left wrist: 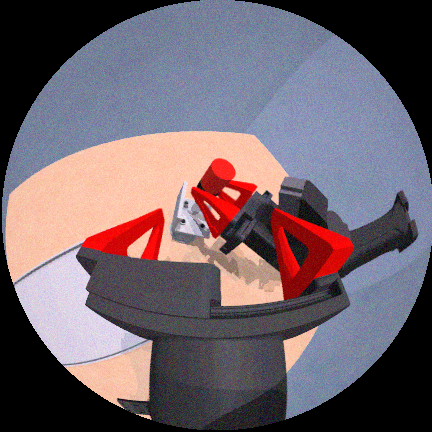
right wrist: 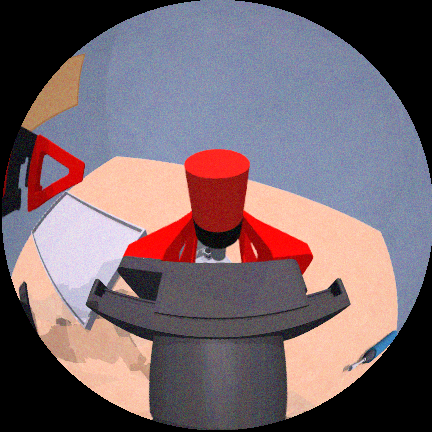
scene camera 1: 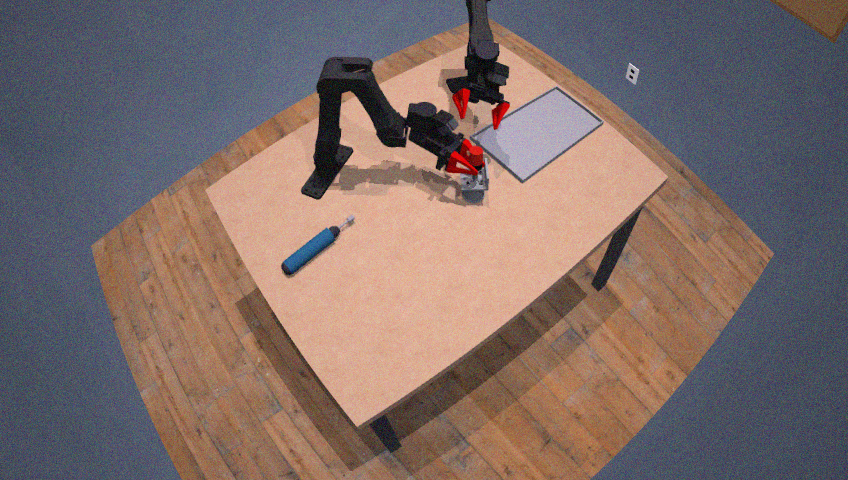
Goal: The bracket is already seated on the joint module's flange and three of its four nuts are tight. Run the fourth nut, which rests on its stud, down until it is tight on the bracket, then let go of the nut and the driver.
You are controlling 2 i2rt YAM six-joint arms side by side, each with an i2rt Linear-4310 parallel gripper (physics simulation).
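Frame: origin at the left arm's base, x ahead, y down, z left, level; metres.
Where they show: left gripper, fingertip midpoint: [left wrist: 217,214] [right wrist: 61,168] [scene camera 1: 479,124]; right gripper, fingertip midpoint: [left wrist: 198,182] [right wrist: 217,215] [scene camera 1: 481,169]; right arm's base, link origin: [scene camera 1: 327,171].
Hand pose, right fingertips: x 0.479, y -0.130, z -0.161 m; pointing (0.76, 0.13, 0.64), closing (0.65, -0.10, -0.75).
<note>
After its pixels a point has its place.
A red driver [scene camera 1: 474,155] @(x 0.475, y -0.185, z -0.179 m) [left wrist: 218,176] @(x 0.447, y -0.184, z -0.160 m) [right wrist: 216,195] @(x 0.449, y -0.175, z -0.181 m) with a black collar stands roughly upright in my right gripper [scene camera 1: 471,168] @(x 0.479, y -0.130, z -0.161 m) [left wrist: 198,182] @(x 0.479, y -0.130, z -0.161 m) [right wrist: 217,215] @(x 0.479, y -0.130, z -0.161 m), which is shut on it. Its grey socket end points down over the silver bracket [scene camera 1: 467,179] @(x 0.452, y -0.065, z -0.187 m) [left wrist: 192,231] @(x 0.424, y -0.066, z -0.165 m). The bracket sits on the joint module [scene camera 1: 473,196] @(x 0.482, y -0.026, z -0.179 m), its side plate upright. Three nut or stud spots show on the bracket in the left wrist view. The fourth nut is hidden by the driver and fingers, so its contact with the socket cannot be told. My left gripper [scene camera 1: 479,122] @(x 0.387, y -0.202, z -0.136 m) is open and empty, above and behind the bracket.
A pale tray with a dark rim [scene camera 1: 522,180] @(x 0.455, y -0.012, z -0.024 m) [right wrist: 86,327] @(x 0.259, y -0.011, z -0.112 m) lies on the table beside the bracket, under and right of my left gripper in the scene view. A blue-handled driver [scene camera 1: 309,249] @(x 0.529, y -0.039, z -0.626 m) [right wrist: 384,345] lies on the table near its left edge in the scene view.
</note>
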